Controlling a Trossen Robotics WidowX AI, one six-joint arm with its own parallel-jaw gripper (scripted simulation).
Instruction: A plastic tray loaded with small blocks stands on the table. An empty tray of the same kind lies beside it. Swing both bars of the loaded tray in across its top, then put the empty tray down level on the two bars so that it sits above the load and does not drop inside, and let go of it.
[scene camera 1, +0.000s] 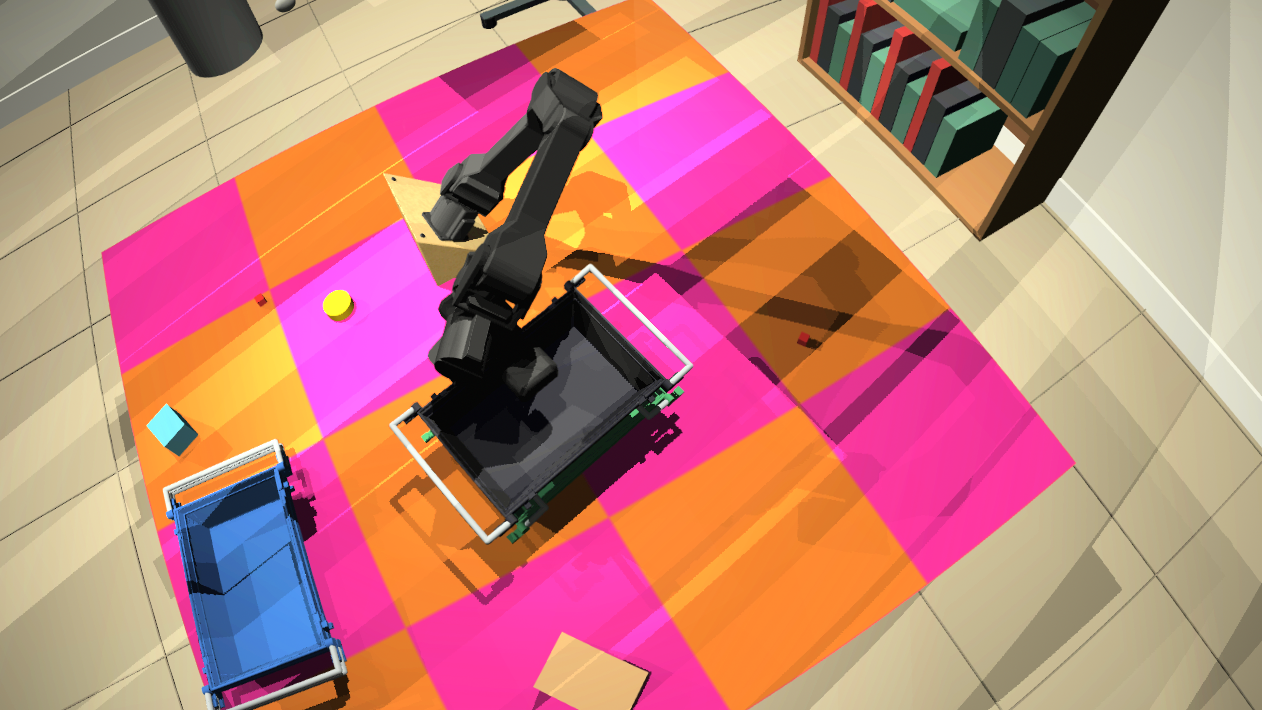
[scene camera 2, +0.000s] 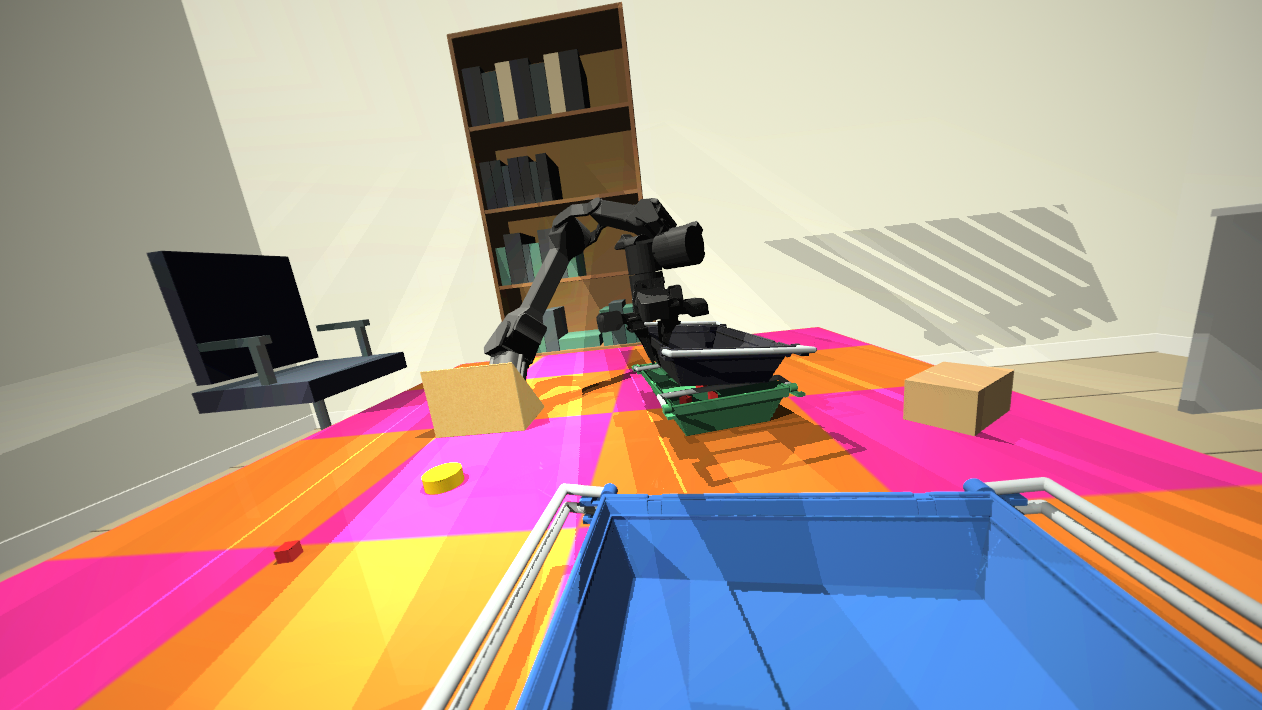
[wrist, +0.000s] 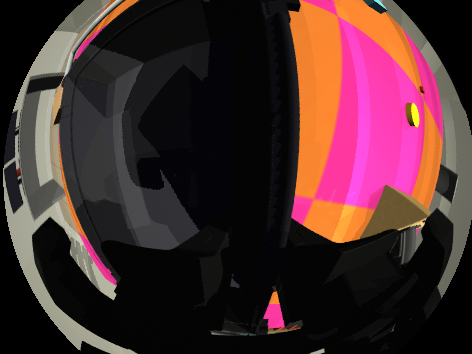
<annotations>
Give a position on a cyan cube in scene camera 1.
170, 428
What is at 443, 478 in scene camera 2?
A yellow disc.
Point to a yellow disc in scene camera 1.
At 338, 305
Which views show my gripper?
Scene camera 1, scene camera 2 and the wrist view: all of them.
</annotations>
